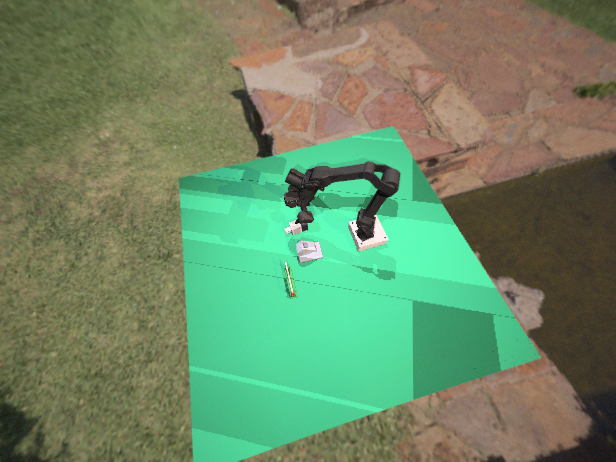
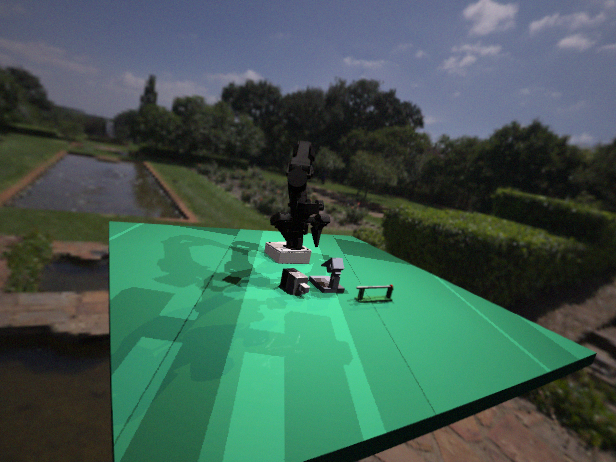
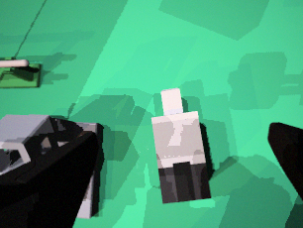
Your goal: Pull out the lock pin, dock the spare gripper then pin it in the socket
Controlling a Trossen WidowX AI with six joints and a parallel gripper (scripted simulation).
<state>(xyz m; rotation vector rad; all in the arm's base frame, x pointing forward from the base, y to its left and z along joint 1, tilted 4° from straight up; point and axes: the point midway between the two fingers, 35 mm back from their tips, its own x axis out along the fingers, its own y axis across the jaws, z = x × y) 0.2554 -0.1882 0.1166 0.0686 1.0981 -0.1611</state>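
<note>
Now: the spare gripper 120 mm below my gripper tip. Also, from my gripper tip: grey mount (140 mm to the left, 90 mm below, 10 mm ahead); green cradle (230 mm to the left, 140 mm ahead, 120 mm below).
</note>
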